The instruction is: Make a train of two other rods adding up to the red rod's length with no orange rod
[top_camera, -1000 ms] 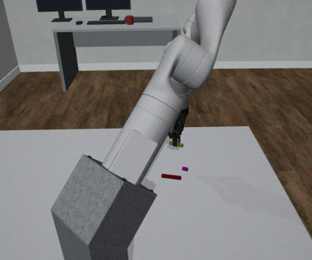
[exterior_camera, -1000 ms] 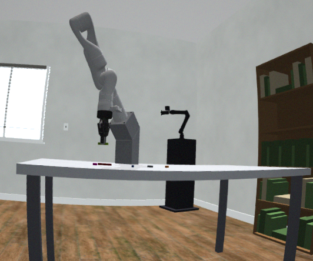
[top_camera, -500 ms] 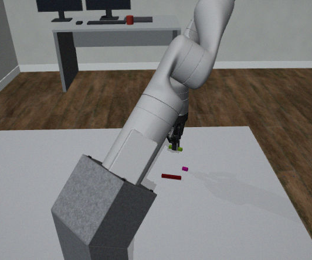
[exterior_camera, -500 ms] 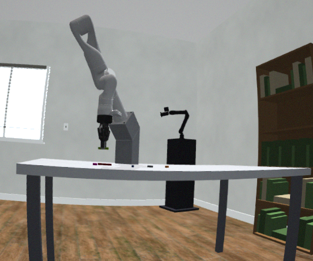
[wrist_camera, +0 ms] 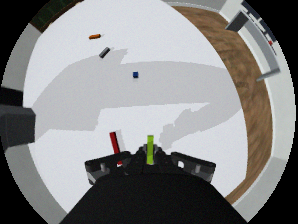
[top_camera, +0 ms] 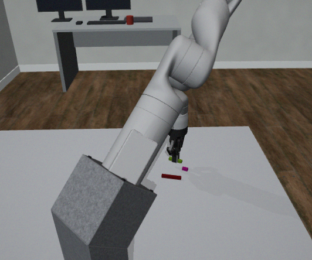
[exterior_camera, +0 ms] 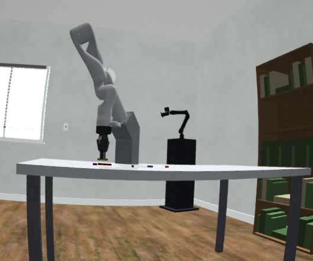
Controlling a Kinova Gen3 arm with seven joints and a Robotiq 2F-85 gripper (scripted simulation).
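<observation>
Now: hand 4 cm above the magenta rod, 3 cm to the left of it and 3 cm past it. From my hand the other things lie so: red rod 6 cm behind, 4 cm below, 3 cm to the left; then lime rod 1 cm below; then blue rod 13 cm to the left, 6 cm ahead, 4 cm below.
</observation>
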